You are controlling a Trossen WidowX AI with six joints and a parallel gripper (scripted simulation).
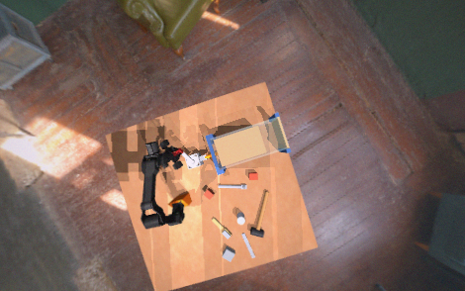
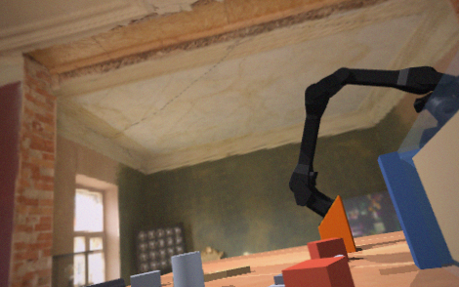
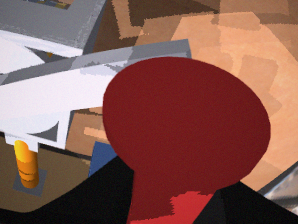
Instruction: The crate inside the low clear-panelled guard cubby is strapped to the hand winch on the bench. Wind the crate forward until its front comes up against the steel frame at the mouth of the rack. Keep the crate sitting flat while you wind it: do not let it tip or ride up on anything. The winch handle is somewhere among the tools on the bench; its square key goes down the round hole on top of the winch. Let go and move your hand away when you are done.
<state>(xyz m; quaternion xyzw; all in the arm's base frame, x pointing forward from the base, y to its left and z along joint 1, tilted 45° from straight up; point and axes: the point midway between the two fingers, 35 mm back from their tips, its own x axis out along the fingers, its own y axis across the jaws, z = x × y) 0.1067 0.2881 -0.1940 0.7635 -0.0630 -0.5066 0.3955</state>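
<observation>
My gripper tip is now 40 mm to the left of the winch handle and 30 mm above it. Round my gripper tip: grey hand winch 100 mm to the right, 100 mm below, 30 mm ahead; red knob 20 mm behind, 10 mm to the right; clear-panelled guard cubby 440 mm ahead, 60 mm to the right, 20 mm below.
</observation>
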